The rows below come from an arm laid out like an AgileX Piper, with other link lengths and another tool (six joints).
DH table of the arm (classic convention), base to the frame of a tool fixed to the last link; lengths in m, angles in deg. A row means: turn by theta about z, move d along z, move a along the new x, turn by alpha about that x. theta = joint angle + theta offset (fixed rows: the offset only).
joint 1: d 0.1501, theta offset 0, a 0, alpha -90
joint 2: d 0, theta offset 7.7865, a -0.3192, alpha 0
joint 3: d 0, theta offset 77.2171, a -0.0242, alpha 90
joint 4: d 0.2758, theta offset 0, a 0, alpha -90
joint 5: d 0, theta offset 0, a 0, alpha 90
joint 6: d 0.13, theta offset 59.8, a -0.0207, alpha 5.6
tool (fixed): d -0.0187, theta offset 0, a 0, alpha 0
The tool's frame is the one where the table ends.
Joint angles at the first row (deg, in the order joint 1, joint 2, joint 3, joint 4, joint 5, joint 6):
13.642 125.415 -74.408 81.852 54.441 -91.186
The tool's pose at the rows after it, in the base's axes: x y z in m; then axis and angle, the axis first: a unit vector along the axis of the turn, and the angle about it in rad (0 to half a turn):
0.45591 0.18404 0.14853 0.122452 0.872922 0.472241 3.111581
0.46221 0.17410 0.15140 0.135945 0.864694 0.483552 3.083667
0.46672 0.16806 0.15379 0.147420 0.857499 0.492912 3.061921
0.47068 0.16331 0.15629 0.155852 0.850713 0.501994 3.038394
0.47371 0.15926 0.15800 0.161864 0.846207 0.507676 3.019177
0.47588 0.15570 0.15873 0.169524 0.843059 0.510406 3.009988
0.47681 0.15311 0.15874 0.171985 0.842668 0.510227 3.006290
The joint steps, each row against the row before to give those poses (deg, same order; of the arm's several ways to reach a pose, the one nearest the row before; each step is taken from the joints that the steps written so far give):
-1.312 0.000 0.001 2.509 0.391 -1.251
-1.319 0.000 -0.001 2.258 0.167 -1.370
-0.770 0.001 0.000 2.067 0.000 -1.004
-0.591 -0.001 0.001 2.090 0.000 -1.276
-0.479 0.001 -0.001 1.463 -0.074 -1.003
-0.395 -0.001 0.001 0.847 -0.159 -0.178
-0.305 0.001 -0.002 0.048 -0.044 -0.043

